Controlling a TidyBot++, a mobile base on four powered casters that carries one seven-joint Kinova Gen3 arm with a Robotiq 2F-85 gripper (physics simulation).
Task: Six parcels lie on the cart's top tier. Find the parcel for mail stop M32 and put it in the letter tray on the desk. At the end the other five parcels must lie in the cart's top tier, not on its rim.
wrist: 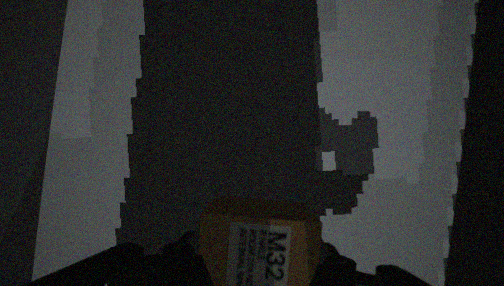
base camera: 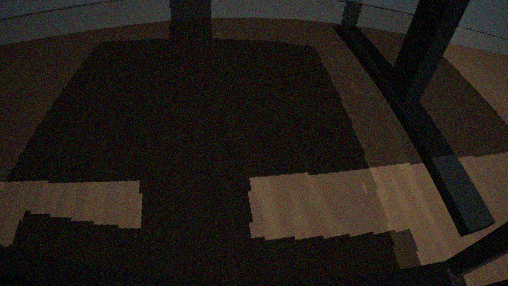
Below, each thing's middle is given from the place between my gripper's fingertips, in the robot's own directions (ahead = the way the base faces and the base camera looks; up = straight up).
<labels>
Now: the grey letter tray (wrist: 127, 127) 80 mm ahead of my hand, 20 mm above it and 10 mm to the left of it.
</labels>
